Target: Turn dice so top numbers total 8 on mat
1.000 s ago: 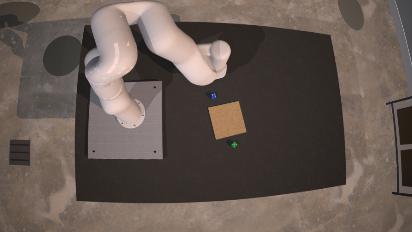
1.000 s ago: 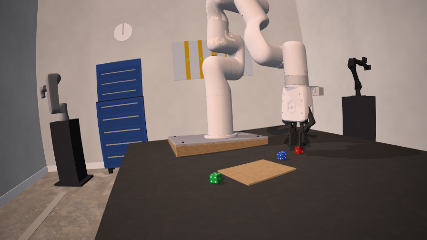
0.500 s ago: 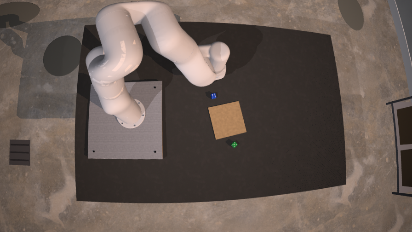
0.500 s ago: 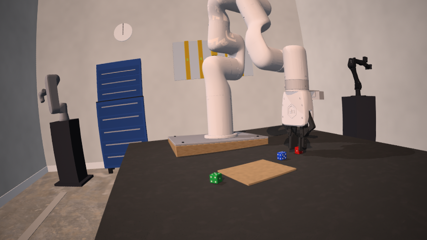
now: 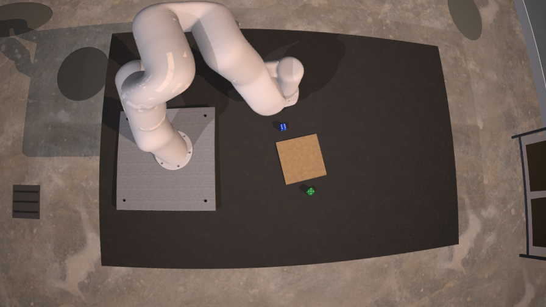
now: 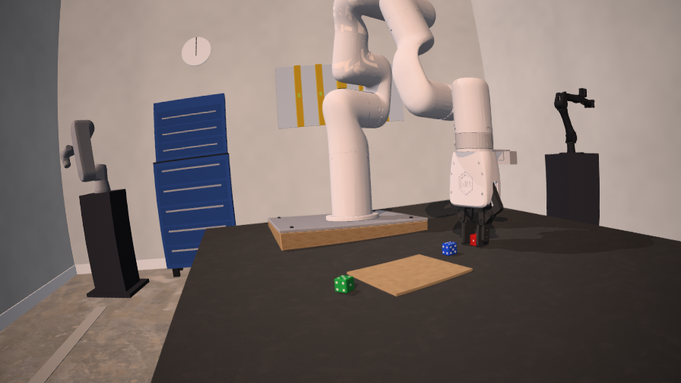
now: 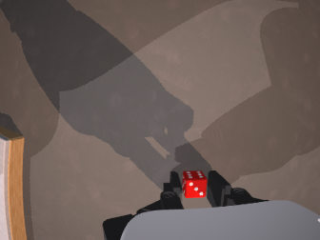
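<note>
My hand is 1 cm above the red die. From my hand the other things lie so: tan mat: 16 cm to the right, 11 cm ahead, 2 cm below; then green die: 26 cm to the right, 15 cm ahead, 1 cm below; then blue die: 6 cm to the right, 3 cm ahead, 1 cm below.
</note>
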